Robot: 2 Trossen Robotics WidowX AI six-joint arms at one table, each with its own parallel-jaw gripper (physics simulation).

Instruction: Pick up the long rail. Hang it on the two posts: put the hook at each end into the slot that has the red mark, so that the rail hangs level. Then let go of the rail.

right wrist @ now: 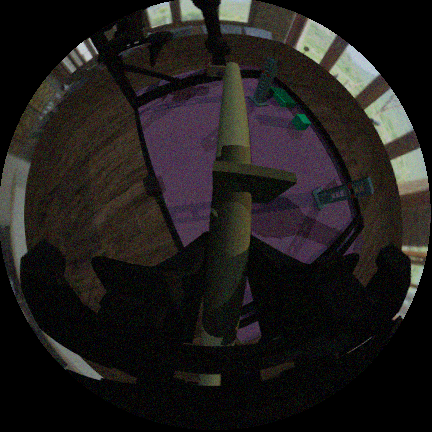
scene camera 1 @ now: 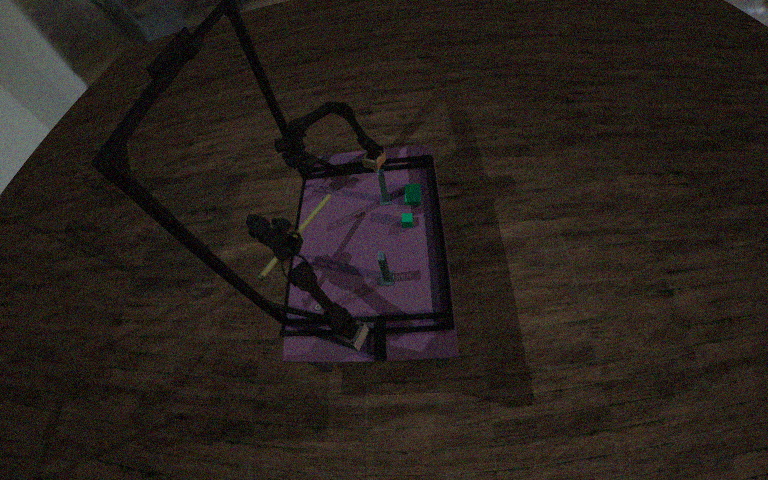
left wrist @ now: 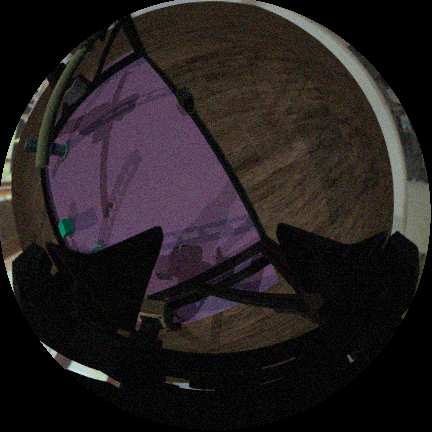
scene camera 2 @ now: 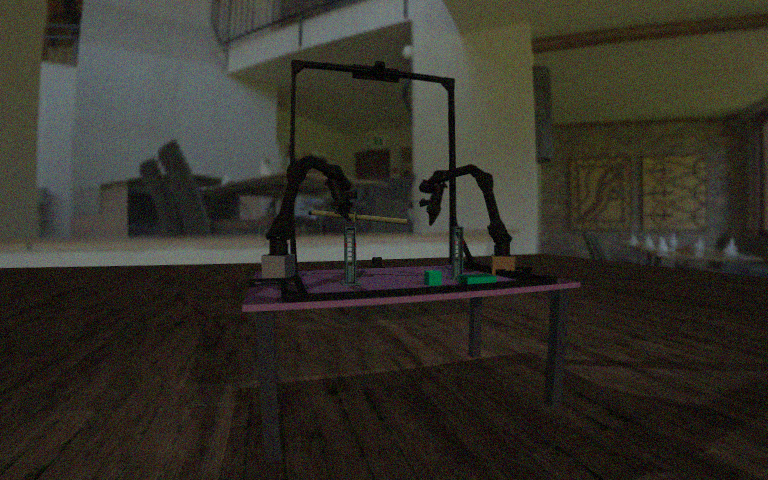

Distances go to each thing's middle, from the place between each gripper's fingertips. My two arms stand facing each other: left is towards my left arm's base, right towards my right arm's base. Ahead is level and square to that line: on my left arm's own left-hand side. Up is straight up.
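Long rail [right wrist: 236, 182]: 1 cm ahead of my right hand, 3 cm to the left of it and 2 cm above it. Counted from my left hand, the rail is 400 mm to the right, 80 mm ahead and 40 mm above. By its middle, the rail is nearer to my right hand than to my left hand.
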